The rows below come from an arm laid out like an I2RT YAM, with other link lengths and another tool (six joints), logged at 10 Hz.
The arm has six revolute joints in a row. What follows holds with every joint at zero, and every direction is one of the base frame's.
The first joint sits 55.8 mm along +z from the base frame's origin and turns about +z.
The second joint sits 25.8 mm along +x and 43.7 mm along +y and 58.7 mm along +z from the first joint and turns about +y.
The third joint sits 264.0 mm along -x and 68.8 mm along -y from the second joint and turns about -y.
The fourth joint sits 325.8 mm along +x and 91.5 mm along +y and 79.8 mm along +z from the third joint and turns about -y.
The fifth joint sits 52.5 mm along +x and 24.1 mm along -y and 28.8 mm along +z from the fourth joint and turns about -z.
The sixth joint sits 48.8 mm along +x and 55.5 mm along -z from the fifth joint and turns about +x.
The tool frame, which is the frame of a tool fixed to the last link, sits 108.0 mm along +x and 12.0 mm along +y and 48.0 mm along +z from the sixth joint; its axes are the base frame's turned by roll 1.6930, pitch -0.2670 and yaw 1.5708 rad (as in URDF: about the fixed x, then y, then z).
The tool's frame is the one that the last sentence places.
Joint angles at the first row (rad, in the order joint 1, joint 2, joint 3, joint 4, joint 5, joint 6):
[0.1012 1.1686 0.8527 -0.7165 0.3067 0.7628]
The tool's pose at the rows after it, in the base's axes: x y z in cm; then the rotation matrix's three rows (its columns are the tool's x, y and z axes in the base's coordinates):
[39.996 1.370 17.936], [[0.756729 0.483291 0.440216], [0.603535 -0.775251 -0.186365], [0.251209 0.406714 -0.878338]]
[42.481 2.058 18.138], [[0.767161 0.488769 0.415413], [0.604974 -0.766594 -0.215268], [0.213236 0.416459 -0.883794]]
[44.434 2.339 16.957], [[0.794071 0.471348 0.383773], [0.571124 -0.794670 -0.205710], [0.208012 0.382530 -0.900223]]
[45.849 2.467 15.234], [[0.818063 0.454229 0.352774], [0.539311 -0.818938 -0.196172], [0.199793 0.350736 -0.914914]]
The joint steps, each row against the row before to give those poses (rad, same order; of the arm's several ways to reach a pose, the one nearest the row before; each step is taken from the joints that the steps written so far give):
[0.0123 0.1334 0.1195 -0.0135 0.0337 -0.0357]
[0.0230 0.1258 0.1151 -0.0246 0.0370 0.0153]
[0.0015 0.1090 0.0799 -0.0123 -0.0107 0.0505]
[-0.0015 0.0890 0.0507 -0.0001 -0.0123 0.0430]

